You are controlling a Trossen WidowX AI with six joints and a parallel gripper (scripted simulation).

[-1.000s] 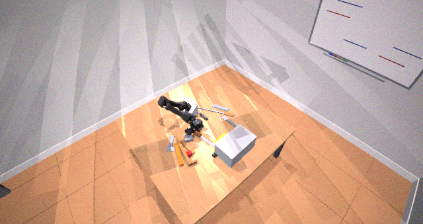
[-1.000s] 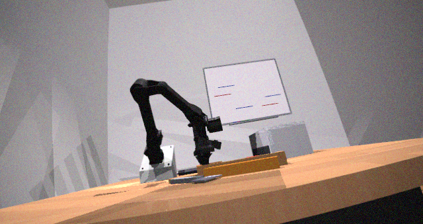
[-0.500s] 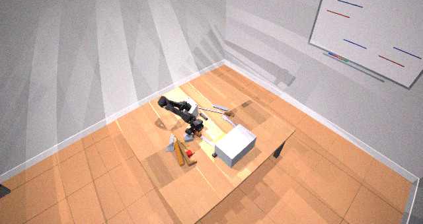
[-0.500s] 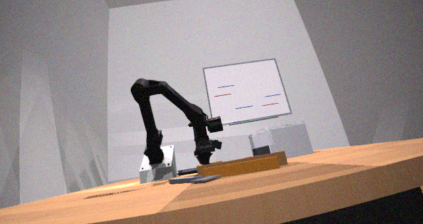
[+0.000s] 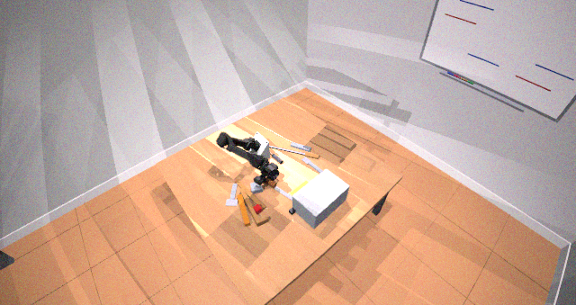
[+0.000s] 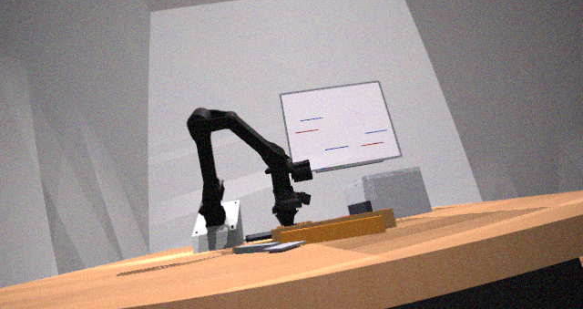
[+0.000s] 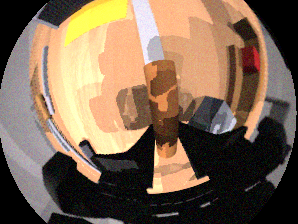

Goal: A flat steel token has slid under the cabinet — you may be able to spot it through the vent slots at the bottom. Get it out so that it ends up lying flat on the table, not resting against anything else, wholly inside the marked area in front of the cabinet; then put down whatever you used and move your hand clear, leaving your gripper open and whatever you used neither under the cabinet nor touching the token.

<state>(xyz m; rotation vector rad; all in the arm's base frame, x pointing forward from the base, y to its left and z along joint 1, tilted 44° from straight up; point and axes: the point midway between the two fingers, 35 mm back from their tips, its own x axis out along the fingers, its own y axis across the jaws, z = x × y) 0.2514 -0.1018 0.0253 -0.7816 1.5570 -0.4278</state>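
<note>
Right now the grey block is 90 mm to the right of my gripper tip and 10 mm above it. Round my gripper tip: orange bar (250 mm to the right, 100 mm ahead, 10 mm above); then thin wooden stick (150 mm to the right, 10 mm ahead); then red block (180 mm to the right, 150 mm ahead, 10 mm above).
</note>
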